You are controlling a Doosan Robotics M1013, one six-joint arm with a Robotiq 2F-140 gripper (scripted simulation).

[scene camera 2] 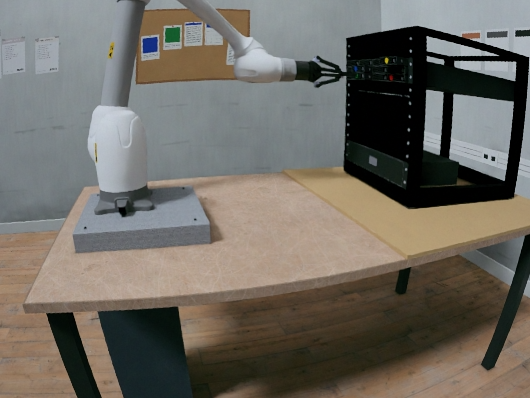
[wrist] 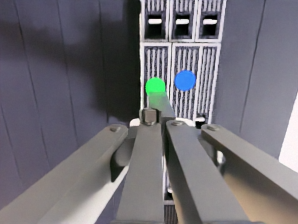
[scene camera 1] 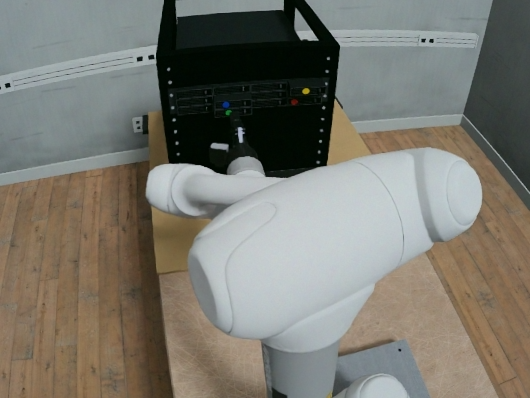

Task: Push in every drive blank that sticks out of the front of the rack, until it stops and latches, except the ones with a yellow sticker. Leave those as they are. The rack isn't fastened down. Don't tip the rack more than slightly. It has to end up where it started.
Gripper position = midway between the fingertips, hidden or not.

I see my gripper (scene camera 2: 355,75).
My gripper is seen too in the wrist view (wrist: 157,105).
